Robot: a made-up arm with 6 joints.
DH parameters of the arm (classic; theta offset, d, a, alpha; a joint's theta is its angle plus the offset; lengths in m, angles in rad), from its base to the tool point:
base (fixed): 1.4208 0 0.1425 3.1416
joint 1: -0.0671 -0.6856 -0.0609 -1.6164
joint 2: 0 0.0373 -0.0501 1.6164
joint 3: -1.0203 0 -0.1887 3.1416
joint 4: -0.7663 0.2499 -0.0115 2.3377
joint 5: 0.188 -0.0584 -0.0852 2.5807
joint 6: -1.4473 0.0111 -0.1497 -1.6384
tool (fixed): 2.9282 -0.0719 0 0
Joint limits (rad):
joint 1: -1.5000..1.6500
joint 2: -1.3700..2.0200
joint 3: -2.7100..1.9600
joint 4: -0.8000..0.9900
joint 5: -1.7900..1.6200
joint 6: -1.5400..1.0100
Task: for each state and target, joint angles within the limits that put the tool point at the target. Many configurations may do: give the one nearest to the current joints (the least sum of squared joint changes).
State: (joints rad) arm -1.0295 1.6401 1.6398 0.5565 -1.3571 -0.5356
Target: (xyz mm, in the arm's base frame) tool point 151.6 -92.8 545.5
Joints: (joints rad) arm -1.2300 1.7331 1.8448 0.1100 -0.6373 -1.1233
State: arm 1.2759 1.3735 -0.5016 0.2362 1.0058 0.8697
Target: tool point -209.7 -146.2 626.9
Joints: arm 1.2951 0.7618 -0.8771 0.2163 1.0369 0.8036
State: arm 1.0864 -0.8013 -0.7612 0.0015 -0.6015 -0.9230
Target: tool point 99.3 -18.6 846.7
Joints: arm 1.0932 -0.8777 -0.8519 -0.2113 -0.3002 -1.1680
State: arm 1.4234 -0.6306 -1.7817 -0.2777 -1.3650 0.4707
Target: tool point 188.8 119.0 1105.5
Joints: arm 1.3373 0.2842 -2.4112 -0.2610 -1.3727 0.0576
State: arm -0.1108 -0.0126 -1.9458 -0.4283 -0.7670 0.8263
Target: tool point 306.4 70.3 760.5
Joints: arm 0.5584 -0.5938 -2.0747 -0.4166 -0.0462 0.2277
